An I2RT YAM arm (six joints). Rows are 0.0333 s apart.
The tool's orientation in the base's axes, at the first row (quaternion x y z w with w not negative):
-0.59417 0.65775 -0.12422 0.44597
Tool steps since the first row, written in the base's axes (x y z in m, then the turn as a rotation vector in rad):
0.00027 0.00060 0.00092 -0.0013 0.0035 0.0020
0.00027 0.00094 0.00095 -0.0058 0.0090 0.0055
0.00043 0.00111 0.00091 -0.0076 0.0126 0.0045
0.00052 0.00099 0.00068 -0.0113 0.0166 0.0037
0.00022 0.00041 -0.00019 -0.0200 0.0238 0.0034
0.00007 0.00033 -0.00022 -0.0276 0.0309 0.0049
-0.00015 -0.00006 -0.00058 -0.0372 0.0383 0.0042
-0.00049 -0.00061 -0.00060 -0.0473 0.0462 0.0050
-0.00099 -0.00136 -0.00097 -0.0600 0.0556 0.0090
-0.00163 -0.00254 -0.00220 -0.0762 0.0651 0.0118
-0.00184 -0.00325 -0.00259 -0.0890 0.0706 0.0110
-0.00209 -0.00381 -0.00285 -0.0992 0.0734 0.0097
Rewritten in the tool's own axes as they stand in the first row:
-0.00091 -0.00066 -0.00011 -0.0041 0.0004 -0.0008
-0.00123 -0.00059 0.00000 -0.0110 0.0024 -0.0041
-0.00135 -0.00063 0.00020 -0.0140 0.0053 -0.0035
-0.00113 -0.00056 0.00036 -0.0176 0.0094 -0.0043
-0.00026 0.00009 0.00042 -0.0248 0.0173 -0.0079
-0.00019 0.00019 0.00030 -0.0326 0.0232 -0.0117
0.00029 0.00049 0.00020 -0.0399 0.0321 -0.0157
0.00076 0.00058 -0.00024 -0.0483 0.0404 -0.0207
0.00154 0.00098 -0.00067 -0.0598 0.0486 -0.0288
0.00306 0.00195 -0.00087 -0.0712 0.0601 -0.0388
0.00385 0.00218 -0.00106 -0.0771 0.0706 -0.0458
0.00443 0.00238 -0.00130 -0.0801 0.0791 -0.0515

